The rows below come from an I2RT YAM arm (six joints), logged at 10 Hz.
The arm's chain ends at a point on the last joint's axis. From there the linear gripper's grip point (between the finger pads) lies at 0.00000 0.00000 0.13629 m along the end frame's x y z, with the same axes.
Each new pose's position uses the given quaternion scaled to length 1; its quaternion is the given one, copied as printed.
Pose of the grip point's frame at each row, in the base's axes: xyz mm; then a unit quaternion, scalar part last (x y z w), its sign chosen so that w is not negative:
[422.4 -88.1 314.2 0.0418 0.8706 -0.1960 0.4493]
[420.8 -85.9 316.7 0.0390 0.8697 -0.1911 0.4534]
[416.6 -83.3 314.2 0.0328 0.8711 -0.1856 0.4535]
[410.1 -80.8 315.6 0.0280 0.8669 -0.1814 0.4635]
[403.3 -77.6 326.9 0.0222 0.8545 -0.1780 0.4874]
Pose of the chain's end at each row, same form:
[318.0 -36.5 385.0 0.0418 0.8706 -0.1960 0.4493]
[315.3 -35.8 387.0 0.0390 0.8697 -0.1911 0.4534]
[310.6 -35.2 385.0 0.0328 0.8711 -0.1856 0.4535]
[302.0 -34.4 384.4 0.0280 0.8669 -0.1814 0.4635]
[290.8 -33.2 389.8 0.0222 0.8545 -0.1780 0.4874]

